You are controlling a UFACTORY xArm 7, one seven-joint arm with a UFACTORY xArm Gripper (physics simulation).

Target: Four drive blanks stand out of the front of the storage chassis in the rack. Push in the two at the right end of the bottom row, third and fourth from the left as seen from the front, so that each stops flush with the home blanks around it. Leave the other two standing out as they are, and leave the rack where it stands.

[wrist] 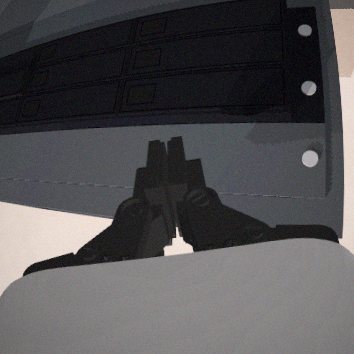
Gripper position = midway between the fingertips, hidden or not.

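Note:
There is a rack (256, 97) here in the scene, and with it I see my own gripper (170, 162).

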